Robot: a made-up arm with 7 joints.
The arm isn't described. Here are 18 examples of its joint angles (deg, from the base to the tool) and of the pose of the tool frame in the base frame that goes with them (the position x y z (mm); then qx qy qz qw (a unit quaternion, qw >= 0)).
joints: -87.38 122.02 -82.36 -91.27 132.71 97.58 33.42
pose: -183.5 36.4 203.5 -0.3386 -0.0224 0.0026 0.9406
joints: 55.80 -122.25 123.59 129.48 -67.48 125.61 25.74
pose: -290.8 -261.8 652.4 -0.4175 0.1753 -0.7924 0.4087
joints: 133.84 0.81 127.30 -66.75 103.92 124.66 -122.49
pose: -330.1 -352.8 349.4 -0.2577 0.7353 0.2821 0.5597
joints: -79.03 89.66 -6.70 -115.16 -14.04 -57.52 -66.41
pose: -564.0 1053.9 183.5 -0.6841 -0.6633 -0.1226 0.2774
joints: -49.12 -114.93 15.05 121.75 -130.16 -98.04 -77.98
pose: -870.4 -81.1 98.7 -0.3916 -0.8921 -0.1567 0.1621
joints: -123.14 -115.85 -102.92 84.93 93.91 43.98 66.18
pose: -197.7 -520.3 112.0 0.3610 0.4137 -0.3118 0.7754
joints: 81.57 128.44 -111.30 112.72 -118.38 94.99 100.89
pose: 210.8 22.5 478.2 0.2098 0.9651 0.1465 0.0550
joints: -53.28 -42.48 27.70 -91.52 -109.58 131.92 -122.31
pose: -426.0 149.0 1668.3 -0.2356 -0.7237 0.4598 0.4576
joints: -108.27 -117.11 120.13 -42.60 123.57 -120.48 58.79
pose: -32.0 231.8 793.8 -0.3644 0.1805 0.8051 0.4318
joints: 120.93 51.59 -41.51 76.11 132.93 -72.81 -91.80
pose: -87.0 -312.3 953.6 -0.1535 0.2997 0.9236 0.1832
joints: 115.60 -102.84 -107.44 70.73 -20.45 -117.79 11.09
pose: 728.4 355.0 413.3 -0.9118 -0.3336 -0.0340 0.2370
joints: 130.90 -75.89 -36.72 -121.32 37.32 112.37 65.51
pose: 771.3 -229.4 765.4 -0.8484 0.2920 0.3077 0.3166
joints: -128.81 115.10 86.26 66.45 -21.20 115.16 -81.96
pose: -24.8 -65.5 524.1 0.5663 -0.7900 0.1154 0.2048
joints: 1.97 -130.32 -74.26 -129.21 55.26 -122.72 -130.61
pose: -191.9 754.0 1115.2 -0.0609 -0.2351 0.6734 0.6982
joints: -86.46 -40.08 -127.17 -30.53 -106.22 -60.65 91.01
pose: -607.9 542.6 1315.1 -0.0007 -0.3931 0.6388 0.6614
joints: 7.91 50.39 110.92 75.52 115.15 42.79 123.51
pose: -126.7 -75.9 536.0 0.0682 0.9582 0.2296 0.1565
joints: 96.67 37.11 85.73 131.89 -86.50 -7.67 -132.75
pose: -157.4 -528.0 886.0 0.5409 0.2160 -0.3862 0.7152
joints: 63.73 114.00 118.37 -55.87 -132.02 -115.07 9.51
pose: -567.8 53.5 130.8 -0.2224 -0.8955 -0.2431 0.2991
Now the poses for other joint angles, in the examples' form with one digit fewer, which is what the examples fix.
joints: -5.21 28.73 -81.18 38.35 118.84 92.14 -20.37
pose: 143 206 793 -0.351 0.931 0.050 0.087
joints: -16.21 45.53 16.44 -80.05 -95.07 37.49 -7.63
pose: 1081 235 910 0.424 -0.385 0.146 0.807
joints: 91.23 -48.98 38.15 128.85 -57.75 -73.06 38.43
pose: 26 787 618 -0.028 0.722 0.564 0.399
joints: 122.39 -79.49 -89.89 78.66 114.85 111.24 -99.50
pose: 421 -390 416 0.328 0.145 -0.637 0.682
